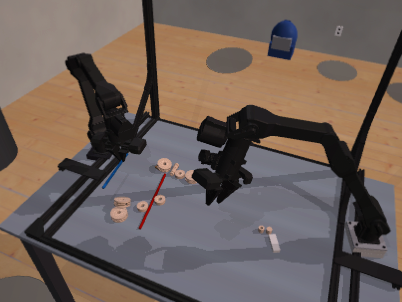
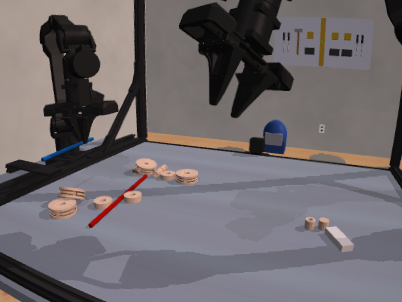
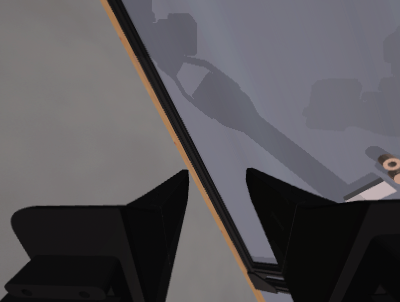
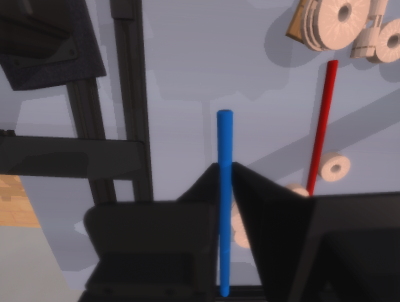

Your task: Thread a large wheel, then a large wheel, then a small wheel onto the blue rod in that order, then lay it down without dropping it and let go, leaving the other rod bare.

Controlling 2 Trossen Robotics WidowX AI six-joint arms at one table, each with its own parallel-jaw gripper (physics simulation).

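Pixels of known places: left gripper, fingertip midpoint: [image 1: 212,203] [image 2: 223,111] [image 3: 217,174]; right gripper, fingertip midpoint: [image 1: 122,161] [image 2: 83,143] [image 4: 224,168]; left arm's base, origin of the base link: [image 1: 366,234]; right arm's base, origin of the base link: [image 1: 103,149] [image 2: 67,154] [image 4: 34,23].
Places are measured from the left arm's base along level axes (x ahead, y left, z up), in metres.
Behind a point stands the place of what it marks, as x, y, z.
My right gripper [image 1: 122,156] @(0.826, -0.185, 0.053) [image 2: 85,141] @(0.826, -0.185, 0.053) [image 4: 224,168] @(0.826, -0.185, 0.053) is shut on the blue rod [image 1: 111,177] @(0.839, -0.095, 0.057) [image 2: 62,152] @(0.837, -0.102, 0.055) [image 4: 225,130] @(0.822, -0.213, 0.061), held near level above the table's left side; no wheel shows on it. My left gripper [image 1: 214,202] @(0.489, 0.081, 0.176) [image 2: 225,110] @(0.489, 0.081, 0.176) [image 3: 217,174] @(0.489, 0.081, 0.176) is partly open, empty, high above the table, right of the wheels. The red rod [image 1: 152,201] @(0.702, -0.086, -0.036) [image 2: 117,201] @(0.703, -0.070, -0.038) [image 4: 322,120] @(0.696, -0.167, -0.037) lies bare. Large wheels [image 1: 169,165] [image 2: 187,179] lie at its far end; another [image 1: 119,219] @(0.792, 0.010, -0.028) [image 2: 62,212] @(0.789, 0.006, -0.032) lies front left, beside a tilted one [image 1: 122,202] @(0.793, -0.041, -0.002). Small wheels [image 1: 142,208] [image 2: 133,199] lie beside the red rod.
Another small wheel [image 2: 168,177] @(0.622, -0.216, -0.036) and a small peg-like piece [image 1: 175,169] @(0.647, -0.253, -0.032) lie between the far large wheels. Two small cylinders [image 1: 261,230] @(0.325, -0.002, -0.029) [image 2: 323,224] @(0.302, -0.001, -0.033) and a white block [image 1: 274,243] @(0.285, 0.041, -0.033) [image 2: 339,239] @(0.289, 0.048, -0.033) [image 3: 372,192] @(0.290, 0.029, -0.033) lie on the right. A black frame [image 1: 100,260] @(0.804, 0.165, -0.026) borders the table.
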